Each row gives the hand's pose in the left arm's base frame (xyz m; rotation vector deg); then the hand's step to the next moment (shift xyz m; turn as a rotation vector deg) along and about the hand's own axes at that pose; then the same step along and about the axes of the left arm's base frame.
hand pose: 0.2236 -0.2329 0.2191 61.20 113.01 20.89
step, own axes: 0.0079 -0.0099 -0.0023 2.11 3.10 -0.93
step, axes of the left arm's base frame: -0.0095 0.0007 -0.0087 0.37 3.64 1.25
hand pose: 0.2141 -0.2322 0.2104 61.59 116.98 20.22
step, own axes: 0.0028 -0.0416 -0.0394 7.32 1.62 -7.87
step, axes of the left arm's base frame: -0.0543 -0.0186 0.0011 -7.41 7.62 2.27
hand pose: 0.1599 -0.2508 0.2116 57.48 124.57 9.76
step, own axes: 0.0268 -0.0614 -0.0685 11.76 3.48 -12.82
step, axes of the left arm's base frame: -0.0945 -0.0116 0.0107 -11.48 12.88 4.13
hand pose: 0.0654 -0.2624 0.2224 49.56 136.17 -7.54
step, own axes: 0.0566 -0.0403 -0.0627 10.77 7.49 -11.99
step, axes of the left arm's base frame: -0.0907 0.0176 0.0146 -8.00 15.23 4.44
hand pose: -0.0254 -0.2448 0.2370 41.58 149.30 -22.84
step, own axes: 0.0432 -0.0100 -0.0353 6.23 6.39 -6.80
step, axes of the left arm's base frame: -0.0500 0.0233 0.0131 -3.47 10.46 2.12
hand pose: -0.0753 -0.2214 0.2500 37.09 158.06 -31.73
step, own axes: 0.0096 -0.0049 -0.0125 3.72 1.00 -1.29
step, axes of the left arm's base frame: -0.0126 0.0047 0.0096 -2.96 2.76 -0.36
